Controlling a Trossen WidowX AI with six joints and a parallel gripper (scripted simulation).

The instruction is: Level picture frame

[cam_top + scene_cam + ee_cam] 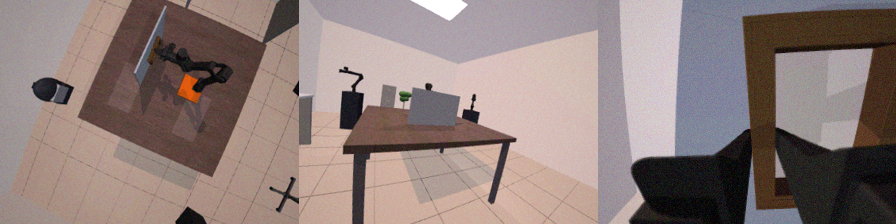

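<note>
Now: gripper tip 50 mm above the brown picture frame, 10 mm to the left of it and 10 mm short of it. Round my gripper tip: wall panel: 60 mm below, 20 mm ahead.
</note>
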